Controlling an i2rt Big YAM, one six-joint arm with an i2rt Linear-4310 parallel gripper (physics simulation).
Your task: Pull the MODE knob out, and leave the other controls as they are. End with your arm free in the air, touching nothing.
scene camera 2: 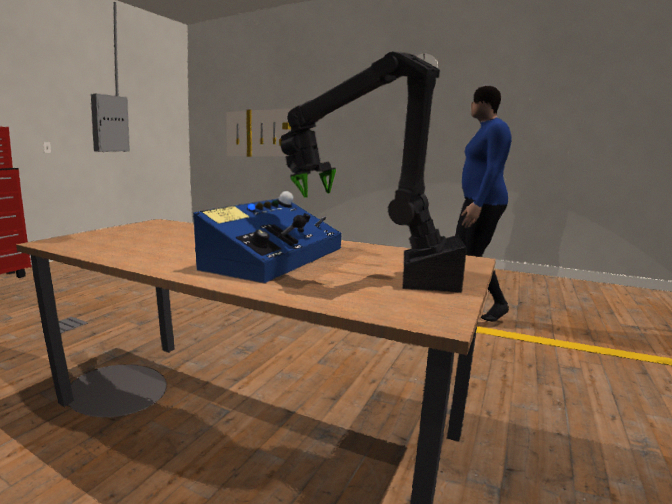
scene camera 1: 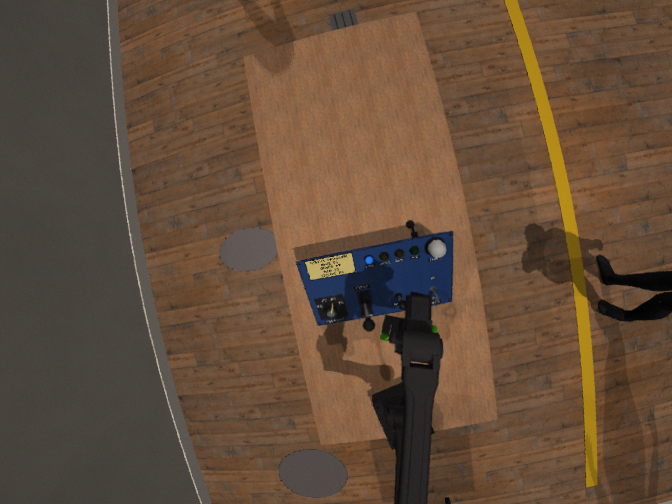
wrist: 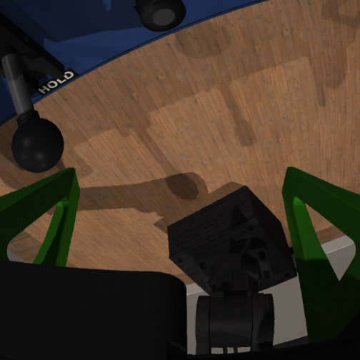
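Note:
The black MODE knob stands off the sloping face of the blue control box. In the wrist view its cap is at the top edge and its stem is out of frame; in scene camera 1 the arm partly covers it. My gripper is wide open and empty, high in the air, apart from the knob and the box. A lever with a black ball points toward the arm's base, left of the knob.
A rotary selector, a small toggle, a white dome and a lit blue lamp are on the box. A black-tipped rod sticks out behind it. A person stands beyond the table.

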